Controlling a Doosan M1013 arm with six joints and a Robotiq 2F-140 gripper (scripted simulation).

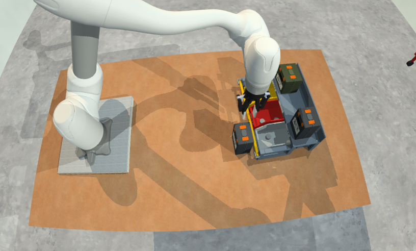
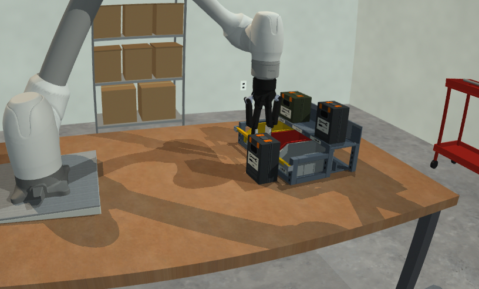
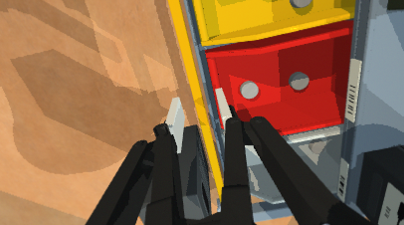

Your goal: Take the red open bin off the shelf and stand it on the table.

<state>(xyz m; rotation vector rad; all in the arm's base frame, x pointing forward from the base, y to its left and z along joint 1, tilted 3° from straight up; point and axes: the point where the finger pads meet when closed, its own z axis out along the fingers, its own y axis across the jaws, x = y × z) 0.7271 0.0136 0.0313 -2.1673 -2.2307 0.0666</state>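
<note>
Now: hand 3 cm above the yellow bar. From my hand the other things lie so: yellow bin: 11 cm to the left, 10 cm ahead, 5 cm below; then dark grey case: 11 cm to the right, 5 cm behind, 3 cm below; then red open bin: 10 cm ahead, 5 cm below.
</note>
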